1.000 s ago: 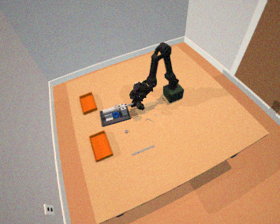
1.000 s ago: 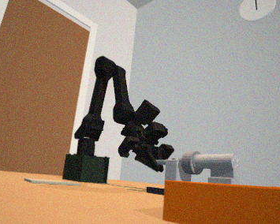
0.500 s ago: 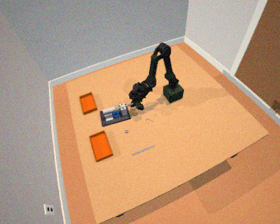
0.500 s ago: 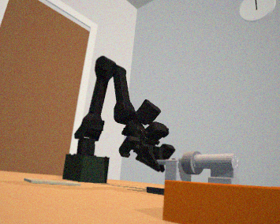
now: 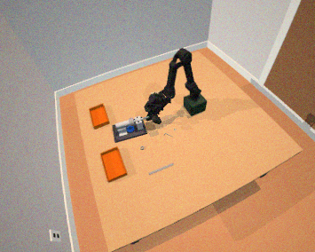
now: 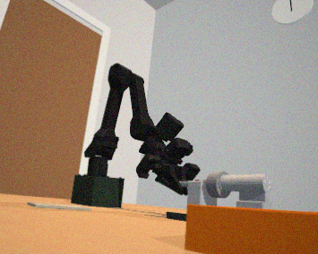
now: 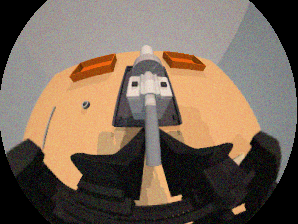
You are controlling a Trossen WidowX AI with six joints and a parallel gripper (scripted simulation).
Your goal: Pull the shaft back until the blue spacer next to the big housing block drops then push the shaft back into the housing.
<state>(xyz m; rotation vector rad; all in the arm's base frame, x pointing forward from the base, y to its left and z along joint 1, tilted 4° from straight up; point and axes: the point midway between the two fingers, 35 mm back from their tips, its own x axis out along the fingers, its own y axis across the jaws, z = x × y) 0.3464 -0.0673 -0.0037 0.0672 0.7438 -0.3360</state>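
The grey shaft is 50 mm ahead of my gripper tip, 20 mm to the right of it and 20 mm above it. Round my gripper tip: blue spacer: 120 mm ahead, 40 mm to the right, 40 mm below; grey spacer: 100 mm ahead, 30 mm to the right, 20 mm above; fixture: 130 mm ahead, 50 mm to the right, 10 mm below.
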